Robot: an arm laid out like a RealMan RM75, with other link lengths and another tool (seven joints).
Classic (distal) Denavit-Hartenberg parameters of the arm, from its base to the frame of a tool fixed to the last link. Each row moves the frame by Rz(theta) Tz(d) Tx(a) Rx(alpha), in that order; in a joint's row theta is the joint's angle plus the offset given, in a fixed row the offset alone. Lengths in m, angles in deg.
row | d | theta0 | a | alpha
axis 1 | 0.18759 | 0 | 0 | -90
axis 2 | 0 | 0 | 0 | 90
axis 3 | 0.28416 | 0 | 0 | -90
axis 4 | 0 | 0 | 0 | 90
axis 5 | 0.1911 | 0 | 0 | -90
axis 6 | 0 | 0 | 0 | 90
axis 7 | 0.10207 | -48.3 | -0.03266 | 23.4
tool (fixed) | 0.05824 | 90 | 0 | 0
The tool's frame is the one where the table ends.
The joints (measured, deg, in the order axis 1, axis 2, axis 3, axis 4, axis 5, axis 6, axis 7), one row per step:
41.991, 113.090, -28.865, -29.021, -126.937, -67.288, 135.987
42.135, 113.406, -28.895, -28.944, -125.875, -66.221, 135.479
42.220, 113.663, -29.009, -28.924, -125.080, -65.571, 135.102
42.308, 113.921, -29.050, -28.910, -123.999, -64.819, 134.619
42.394, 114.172, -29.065, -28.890, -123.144, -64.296, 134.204
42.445, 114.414, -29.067, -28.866, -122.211, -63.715, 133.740
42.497, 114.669, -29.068, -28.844, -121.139, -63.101, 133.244
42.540, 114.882, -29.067, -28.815, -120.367, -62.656, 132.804
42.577, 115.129, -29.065, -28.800, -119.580, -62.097, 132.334
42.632, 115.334, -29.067, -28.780, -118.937, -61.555, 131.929
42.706, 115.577, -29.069, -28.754, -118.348, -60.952, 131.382
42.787, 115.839, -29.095, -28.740, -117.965, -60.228, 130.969
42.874, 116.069, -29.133, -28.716, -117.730, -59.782, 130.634
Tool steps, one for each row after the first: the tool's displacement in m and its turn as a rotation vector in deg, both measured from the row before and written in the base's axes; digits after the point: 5 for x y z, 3 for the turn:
-0.00193, 0.00233, -0.00009, 1.159, 0.313, 0.087
-0.00169, 0.00134, -0.00050, 0.704, 0.246, 0.143
-0.00191, 0.00176, 0.00032, 1.001, 0.410, 0.146
-0.00185, 0.00121, -0.00024, 0.714, 0.387, 0.165
-0.00151, 0.00118, 0.00008, 0.816, 0.394, 0.117
-0.00165, 0.00128, 0.00028, 0.912, 0.480, 0.109
-0.00130, 0.00082, -0.00010, 0.640, 0.318, 0.124
-0.00114, 0.00088, -0.00015, 0.718, 0.274, 0.070
-0.00095, 0.00090, -0.00008, 0.636, 0.173, 0.036
-0.00108, 0.00087, -0.00046, 0.635, 0.033, 0.107
-0.00063, 0.00086, -0.00084, 0.558, -0.110, -0.047
-0.00093, 0.00047, -0.00126, 0.280, -0.081, 0.063

